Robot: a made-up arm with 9 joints.
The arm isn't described. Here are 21 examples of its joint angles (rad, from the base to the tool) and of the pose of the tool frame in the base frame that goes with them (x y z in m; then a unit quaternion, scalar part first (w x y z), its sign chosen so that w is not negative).
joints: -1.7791 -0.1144 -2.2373 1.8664 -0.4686 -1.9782 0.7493 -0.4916 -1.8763
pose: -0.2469 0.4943 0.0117 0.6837 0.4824 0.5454 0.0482
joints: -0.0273 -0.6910 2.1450 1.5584 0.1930 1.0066 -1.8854 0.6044 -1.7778
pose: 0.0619 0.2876 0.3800 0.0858 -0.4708 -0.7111 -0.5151
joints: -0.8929 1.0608 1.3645 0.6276 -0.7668 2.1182 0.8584 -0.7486 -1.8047
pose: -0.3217 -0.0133 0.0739 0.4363 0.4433 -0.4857 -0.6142
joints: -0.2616 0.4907 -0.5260 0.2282 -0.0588 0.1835 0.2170 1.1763 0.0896
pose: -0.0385 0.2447 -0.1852 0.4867 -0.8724 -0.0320 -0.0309
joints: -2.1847 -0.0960 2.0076 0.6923 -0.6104 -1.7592 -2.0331 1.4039 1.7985
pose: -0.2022 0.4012 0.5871 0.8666 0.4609 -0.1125 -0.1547
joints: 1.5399 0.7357 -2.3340 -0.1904 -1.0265 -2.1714 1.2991 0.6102 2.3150
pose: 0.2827 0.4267 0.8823 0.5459 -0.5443 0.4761 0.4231
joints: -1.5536 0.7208 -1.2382 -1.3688 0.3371 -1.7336 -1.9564 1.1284 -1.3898
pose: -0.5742 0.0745 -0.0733 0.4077 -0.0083 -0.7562 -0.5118
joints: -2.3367 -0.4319 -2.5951 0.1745 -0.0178 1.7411 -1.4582 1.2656 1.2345
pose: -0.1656 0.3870 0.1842 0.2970 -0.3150 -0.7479 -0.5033
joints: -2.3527 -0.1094 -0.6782 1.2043 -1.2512 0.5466 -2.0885 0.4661 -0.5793
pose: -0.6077 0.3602 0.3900 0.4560 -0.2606 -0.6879 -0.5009
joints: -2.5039 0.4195 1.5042 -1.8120 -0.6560 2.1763 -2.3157 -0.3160 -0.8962
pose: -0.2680 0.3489 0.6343 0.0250 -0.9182 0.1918 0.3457
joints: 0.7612 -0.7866 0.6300 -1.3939 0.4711 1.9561 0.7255 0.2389 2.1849
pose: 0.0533 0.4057 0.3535 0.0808 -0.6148 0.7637 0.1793
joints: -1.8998 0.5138 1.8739 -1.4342 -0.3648 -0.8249 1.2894 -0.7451 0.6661
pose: -0.2568 0.3463 0.6255 0.2487 -0.6411 0.3953 0.6090
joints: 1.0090 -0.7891 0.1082 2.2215 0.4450 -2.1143 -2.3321 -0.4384 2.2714
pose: 0.3022 0.5187 0.4326 0.5051 -0.1609 -0.8479 -0.0097
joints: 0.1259 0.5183 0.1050 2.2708 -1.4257 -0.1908 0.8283 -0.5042 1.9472
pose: 0.3306 -0.1013 -0.1959 0.2879 -0.2347 -0.4041 0.8359
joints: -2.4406 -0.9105 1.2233 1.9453 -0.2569 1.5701 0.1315 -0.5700 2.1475
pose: -0.2356 0.2729 0.6780 0.3094 -0.2386 0.7284 0.5628
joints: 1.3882 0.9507 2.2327 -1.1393 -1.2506 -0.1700 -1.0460 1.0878 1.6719
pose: 0.5702 0.4447 0.5653 0.6004 0.1585 0.7681 -0.1564
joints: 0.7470 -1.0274 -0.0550 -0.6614 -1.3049 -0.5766 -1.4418 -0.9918 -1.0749
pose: 0.2506 0.4773 0.4646 0.1606 -0.9537 -0.0525 -0.2490
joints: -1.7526 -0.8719 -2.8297 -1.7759 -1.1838 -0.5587 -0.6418 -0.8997 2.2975
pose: 0.1512 0.2888 0.0312 0.8645 0.0442 0.1540 -0.4764
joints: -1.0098 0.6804 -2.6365 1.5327 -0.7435 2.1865 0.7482 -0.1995 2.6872
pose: 0.0396 0.3276 0.0160 0.3162 -0.3623 -0.5745 -0.6623
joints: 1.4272 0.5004 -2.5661 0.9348 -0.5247 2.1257 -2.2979 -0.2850 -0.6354
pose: 0.2973 0.3694 0.6930 0.5019 0.8021 0.0081 -0.3235
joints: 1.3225 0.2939 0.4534 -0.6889 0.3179 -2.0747 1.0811 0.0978 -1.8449
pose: 0.5295 0.0302 0.3443 0.1700 -0.8660 0.4556 0.1165
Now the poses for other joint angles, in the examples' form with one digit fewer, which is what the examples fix.
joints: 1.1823 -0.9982 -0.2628 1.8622 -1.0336 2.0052 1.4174 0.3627 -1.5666
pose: 0.351 0.231 0.632 0.423 -0.583 0.563 -0.406
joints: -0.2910 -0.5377 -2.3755 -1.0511 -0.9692 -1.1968 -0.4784 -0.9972 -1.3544
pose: 0.408 0.369 0.359 0.218 -0.066 -0.628 0.744
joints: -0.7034 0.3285 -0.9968 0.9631 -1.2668 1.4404 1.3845 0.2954 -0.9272
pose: 0.026 0.292 -0.094 0.067 -0.648 0.193 -0.734
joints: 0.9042 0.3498 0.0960 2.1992 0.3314 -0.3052 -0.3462 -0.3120 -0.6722
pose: 0.632 0.252 0.373 0.242 -0.816 0.485 0.201
